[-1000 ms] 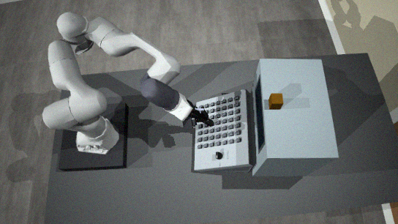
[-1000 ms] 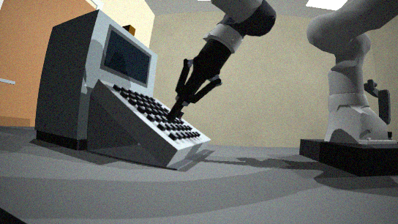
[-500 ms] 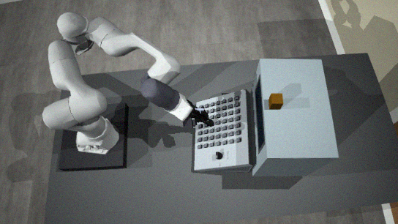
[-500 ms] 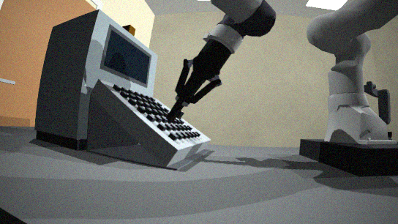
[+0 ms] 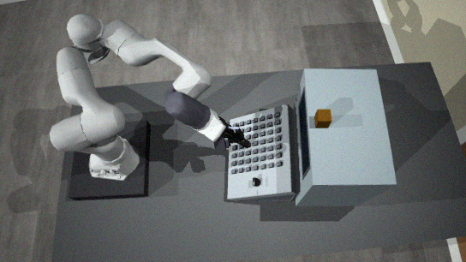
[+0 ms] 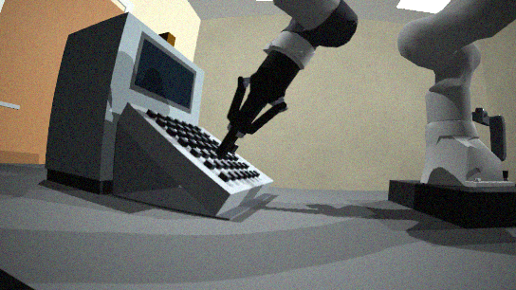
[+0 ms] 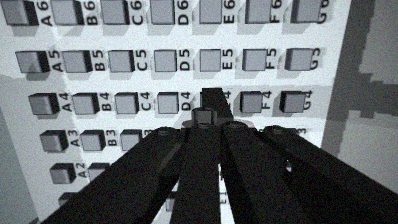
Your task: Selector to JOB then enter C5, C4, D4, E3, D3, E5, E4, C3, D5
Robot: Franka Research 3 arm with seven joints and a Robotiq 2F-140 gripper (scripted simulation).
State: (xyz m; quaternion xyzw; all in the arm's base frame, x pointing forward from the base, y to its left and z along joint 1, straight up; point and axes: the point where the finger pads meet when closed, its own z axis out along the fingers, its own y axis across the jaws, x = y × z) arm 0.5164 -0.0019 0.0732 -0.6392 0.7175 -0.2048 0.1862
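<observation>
Right now the E5 key is 2 cm ahead of my hand, 4 cm to the right of it and 3 cm below it. Also, from my hand: E6 key: 1 cm ahead, 7 cm to the right, 3 cm below; D6 key: 4 cm ahead, 7 cm to the right, 1 cm below; sloped keypad: 7 cm ahead, 6 cm to the right, 5 cm below.
</observation>
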